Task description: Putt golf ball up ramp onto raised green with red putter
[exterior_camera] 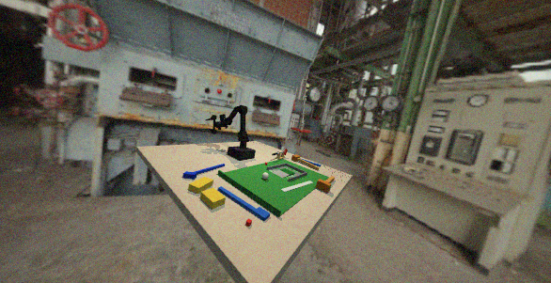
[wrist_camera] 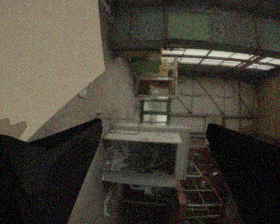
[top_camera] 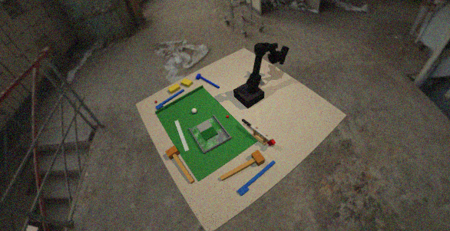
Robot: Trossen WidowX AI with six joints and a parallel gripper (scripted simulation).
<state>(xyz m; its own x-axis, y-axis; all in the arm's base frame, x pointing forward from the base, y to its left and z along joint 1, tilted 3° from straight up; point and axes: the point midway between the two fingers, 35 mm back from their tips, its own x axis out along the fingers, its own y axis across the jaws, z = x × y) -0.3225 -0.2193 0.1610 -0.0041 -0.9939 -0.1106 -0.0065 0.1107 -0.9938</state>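
The red putter lies 480 mm ahead of my gripper tip, 600 mm to the left of it and 150 mm below it. The rest, counted from my gripper tip: white bar: 960 mm ahead, 320 mm to the left, 210 mm below; white golf ball: 800 mm ahead, 160 mm to the left, 190 mm below; blue putter: 580 mm ahead, 140 mm to the right, 200 mm below.
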